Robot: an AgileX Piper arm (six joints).
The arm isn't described. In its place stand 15 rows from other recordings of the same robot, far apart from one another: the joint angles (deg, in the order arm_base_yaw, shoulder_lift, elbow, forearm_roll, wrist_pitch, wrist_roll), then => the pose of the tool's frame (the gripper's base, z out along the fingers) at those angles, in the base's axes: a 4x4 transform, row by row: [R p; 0 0 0 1], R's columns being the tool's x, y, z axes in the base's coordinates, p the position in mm.
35.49, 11.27, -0.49, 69.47, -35.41, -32.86 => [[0.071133 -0.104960 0.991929 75.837], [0.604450 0.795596 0.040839 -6.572], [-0.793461 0.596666 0.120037 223.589], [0 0 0 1]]
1.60, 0.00, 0.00, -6.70, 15.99, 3.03 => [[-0.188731 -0.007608 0.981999 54.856], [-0.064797 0.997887 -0.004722 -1.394], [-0.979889 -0.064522 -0.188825 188.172], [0 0 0 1]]
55.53, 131.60, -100.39, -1.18, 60.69, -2.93 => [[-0.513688 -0.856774 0.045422 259.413], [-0.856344 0.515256 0.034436 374.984], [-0.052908 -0.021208 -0.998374 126.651], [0 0 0 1]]
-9.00, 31.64, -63.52, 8.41, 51.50, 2.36 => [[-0.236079 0.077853 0.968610 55.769], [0.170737 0.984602 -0.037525 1.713], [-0.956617 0.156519 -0.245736 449.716], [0 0 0 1]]
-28.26, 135.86, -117.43, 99.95, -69.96, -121.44 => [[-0.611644 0.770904 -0.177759 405.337], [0.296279 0.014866 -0.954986 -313.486], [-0.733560 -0.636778 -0.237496 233.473], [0 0 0 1]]
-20.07, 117.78, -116.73, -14.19, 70.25, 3.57 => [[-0.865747 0.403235 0.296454 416.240], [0.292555 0.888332 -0.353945 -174.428], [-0.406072 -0.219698 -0.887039 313.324], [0 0 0 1]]
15.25, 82.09, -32.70, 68.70, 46.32, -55.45 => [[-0.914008 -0.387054 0.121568 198.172], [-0.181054 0.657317 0.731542 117.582], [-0.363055 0.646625 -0.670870 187.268], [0 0 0 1]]
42.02, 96.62, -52.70, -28.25, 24.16, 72.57 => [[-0.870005 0.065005 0.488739 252.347], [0.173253 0.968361 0.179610 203.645], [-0.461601 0.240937 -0.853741 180.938], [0 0 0 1]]
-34.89, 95.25, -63.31, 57.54, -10.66, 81.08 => [[0.677215 -0.312304 0.666218 304.887], [0.330903 -0.679447 -0.654871 -229.929], [0.657179 0.663941 -0.356789 274.196], [0 0 0 1]]
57.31, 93.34, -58.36, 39.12, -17.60, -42.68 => [[-0.087666 -0.737355 0.669793 213.896], [-0.291775 0.661899 0.690476 301.161], [-0.952461 -0.134898 -0.273168 271.543], [0 0 0 1]]
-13.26, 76.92, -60.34, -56.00, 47.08, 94.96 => [[0.044361 0.901722 0.430034 256.929], [0.612053 0.315681 -0.725077 -117.306], [-0.789571 0.295369 -0.537898 329.052], [0 0 0 1]]
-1.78, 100.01, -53.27, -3.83, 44.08, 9.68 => [[-0.985350 0.154422 0.072383 295.293], [0.151148 0.987309 -0.048740 -13.407], [-0.078991 -0.037085 -0.996185 153.192], [0 0 0 1]]
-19.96, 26.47, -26.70, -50.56, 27.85, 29.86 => [[-0.398774 0.555235 0.729859 77.809], [-0.148704 0.746194 -0.648909 -63.188], [-0.904912 -0.367301 -0.214997 308.612], [0 0 0 1]]
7.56, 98.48, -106.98, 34.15, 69.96, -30.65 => [[-0.622674 -0.646506 0.440804 355.877], [-0.341286 0.731323 0.590500 95.643], [-0.704132 0.217248 -0.676019 415.000], [0 0 0 1]]
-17.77, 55.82, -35.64, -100.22, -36.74, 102.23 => [[-0.365795 -0.273244 0.889681 196.235], [0.110577 0.936401 0.333056 -6.636], [-0.924103 0.220209 -0.312316 305.440], [0 0 0 1]]
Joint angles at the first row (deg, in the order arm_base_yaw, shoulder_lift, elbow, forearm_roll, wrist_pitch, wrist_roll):
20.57, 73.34, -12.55, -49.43, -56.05, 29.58
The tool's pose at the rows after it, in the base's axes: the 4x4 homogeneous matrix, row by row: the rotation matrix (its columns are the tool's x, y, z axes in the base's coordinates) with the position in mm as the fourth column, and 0 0 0 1 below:
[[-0.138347 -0.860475 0.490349 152.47], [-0.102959 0.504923 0.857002 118.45], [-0.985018 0.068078 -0.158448 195.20], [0 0 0 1]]
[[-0.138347 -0.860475 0.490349 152.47], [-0.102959 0.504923 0.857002 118.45], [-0.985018 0.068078 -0.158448 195.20], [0 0 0 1]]
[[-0.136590 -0.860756 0.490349 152.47], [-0.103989 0.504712 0.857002 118.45], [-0.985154 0.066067 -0.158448 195.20], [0 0 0 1]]
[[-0.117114 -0.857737 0.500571 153.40], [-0.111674 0.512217 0.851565 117.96], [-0.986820 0.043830 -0.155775 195.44], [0 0 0 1]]
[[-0.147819 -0.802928 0.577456 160.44], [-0.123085 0.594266 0.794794 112.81], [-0.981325 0.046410 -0.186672 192.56], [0 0 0 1]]
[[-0.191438 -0.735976 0.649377 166.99], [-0.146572 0.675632 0.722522 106.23], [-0.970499 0.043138 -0.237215 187.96], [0 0 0 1]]
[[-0.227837 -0.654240 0.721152 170.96], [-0.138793 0.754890 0.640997 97.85], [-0.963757 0.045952 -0.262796 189.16], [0 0 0 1]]
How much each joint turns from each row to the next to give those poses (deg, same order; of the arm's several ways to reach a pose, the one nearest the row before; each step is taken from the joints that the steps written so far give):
0.00, 0.00, 0.00, 0.00, 0.00, 0.00
0.00, 0.00, 0.00, 0.00, 0.00, 0.00
0.00, 0.00, 0.00, 0.00, 0.00, -0.11
0.00, 0.00, 0.00, 0.81, 0.14, -1.64
0.00, 0.03, 0.00, 5.27, 3.86, -2.01
-0.01, 0.00, 0.00, 5.63, 4.92, -2.56
0.00, -1.77, 0.00, 6.60, 4.98, -2.20

